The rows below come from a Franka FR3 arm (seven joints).
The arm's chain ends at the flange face. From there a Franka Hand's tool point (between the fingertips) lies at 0.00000 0.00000 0.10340 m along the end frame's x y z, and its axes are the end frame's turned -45 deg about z.
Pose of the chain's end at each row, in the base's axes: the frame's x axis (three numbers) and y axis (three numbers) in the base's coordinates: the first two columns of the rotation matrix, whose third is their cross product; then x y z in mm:
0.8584 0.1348 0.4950 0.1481 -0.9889 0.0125 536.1 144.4 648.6
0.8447 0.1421 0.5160 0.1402 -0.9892 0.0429 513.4 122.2 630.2
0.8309 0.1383 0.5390 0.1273 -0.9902 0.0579 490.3 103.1 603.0
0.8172 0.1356 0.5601 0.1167 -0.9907 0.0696 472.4 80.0 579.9
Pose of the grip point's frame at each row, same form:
0.5023 0.7946 0.3412 0.7117 -0.6039 0.3589 586.9 150.9 558.8
0.4982 0.7999 0.3345 0.6964 -0.5990 0.3952 566.8 125.9 541.7
0.4975 0.7980 0.3402 0.6775 -0.6024 0.4221 546.3 105.2 516.1
0.4953 0.7964 0.3468 0.6604 -0.6046 0.4453 530.8 80.9 494.6

